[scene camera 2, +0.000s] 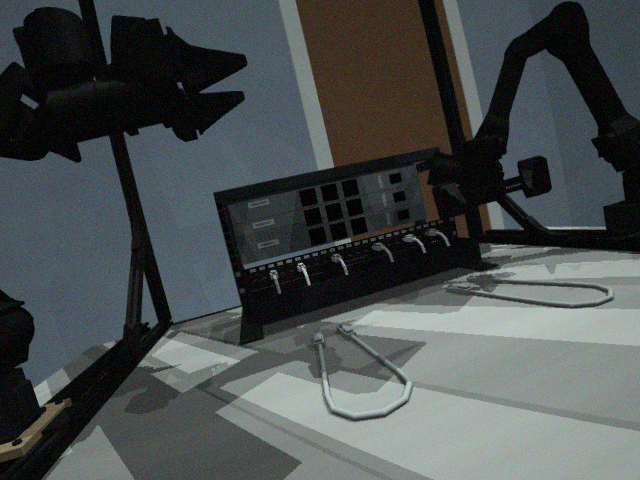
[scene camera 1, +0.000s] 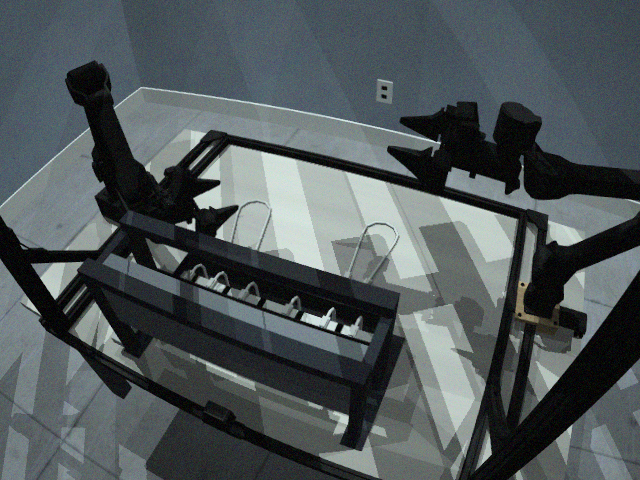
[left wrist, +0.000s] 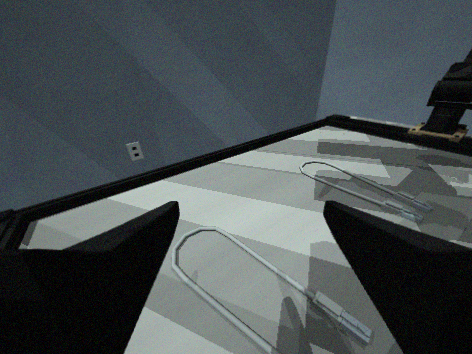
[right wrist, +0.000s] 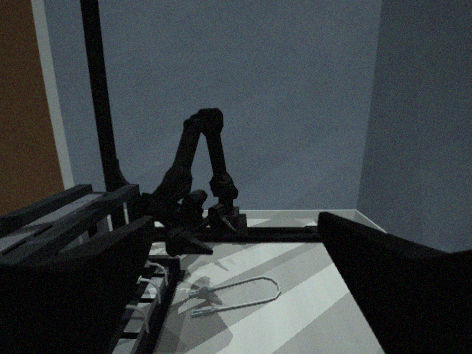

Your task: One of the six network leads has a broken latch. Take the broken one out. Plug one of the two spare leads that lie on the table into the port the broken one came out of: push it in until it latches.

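Six white network leads, among them one lead, sit in a row of ports in the dark rack. Which latch is broken cannot be told. Two pale U-shaped spare leads lie on the table: one spare lead near my left gripper, the other spare lead farther from it. My left gripper is open and empty, behind the rack's left end in scene camera 1. My right gripper is open and empty, raised high, apart from rack and leads.
The rack's legs stand on the table, which has a black frame around it. Banded light and shadow fall over the tabletop. Black posts rise at the frame. A wall outlet shows on the blue-grey wall.
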